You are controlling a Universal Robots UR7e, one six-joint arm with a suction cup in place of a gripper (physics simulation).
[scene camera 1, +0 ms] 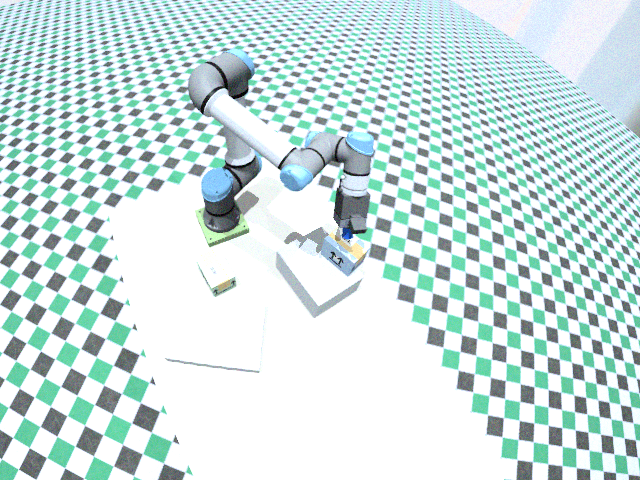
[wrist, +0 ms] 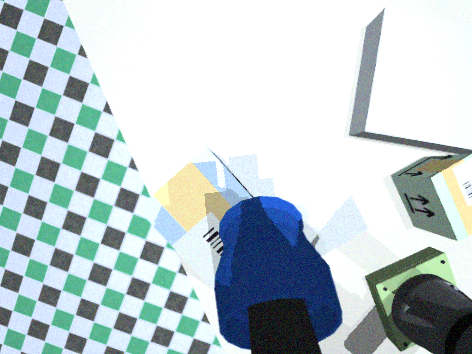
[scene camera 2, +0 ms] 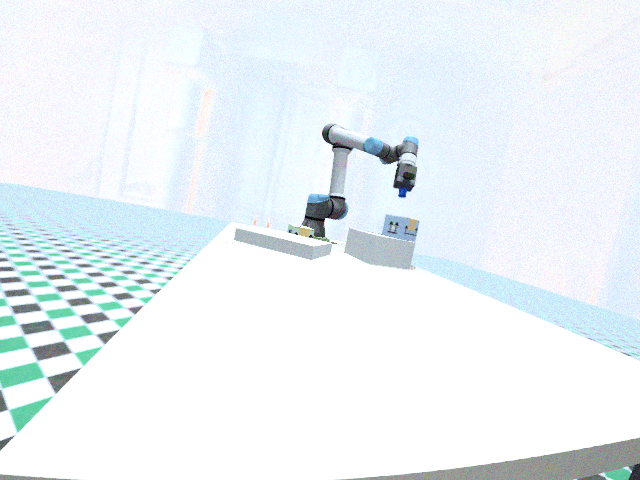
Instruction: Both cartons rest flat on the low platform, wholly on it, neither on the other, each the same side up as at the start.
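Where they show: hand, tool point: [scene camera 1: 347, 236] [wrist: 261, 231] [scene camera 2: 402, 195]; arm's base, link origin: [scene camera 1: 221, 217] [wrist: 423, 306].
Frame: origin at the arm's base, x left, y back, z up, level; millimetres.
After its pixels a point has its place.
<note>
The blue carton [scene camera 1: 333, 256] {x 295, y -382, z 130 mm} [scene camera 2: 398, 227] {x 311, y -421, z 134 mm} [wrist: 187, 192] {x 356, y -419, z 183 mm} rests upright on top of the taller grey-white block [scene camera 1: 316, 287] {x 206, y -450, z 86 mm} [scene camera 2: 377, 249] {x 203, y -510, z 31 mm}, near its far right end. My suction cup [scene camera 1: 347, 234] [scene camera 2: 402, 193] [wrist: 261, 207] is off, holds nothing and hangs above this carton with a clear gap. It hides part of the carton's top in the wrist view. The pale green carton [scene camera 1: 216, 277] {x -95, y -280, z 48 mm} [scene camera 2: 299, 230] {x -99, y -308, z 33 mm} [wrist: 425, 202] {x -41, y -238, z 18 mm} stands on the table between the robot base and the low white platform [scene camera 1: 222, 338] {x -144, y -485, z 13 mm} [scene camera 2: 279, 244] {x -183, y -571, z -8 mm} [wrist: 417, 75] {x -95, y -485, z 14 mm}. Neither carton is on the platform.
The robot base on its green plate [scene camera 1: 227, 235] {x -1, y -91, z -3 mm} [wrist: 377, 287] {x 90, y -81, z -1 mm} stands behind the pale green carton. The taller block is to the right of the low platform in scene camera 1. The table edge runs close beside the taller block, with the checkered floor [scene camera 1: 516, 258] [wrist: 60, 165] beyond it.
</note>
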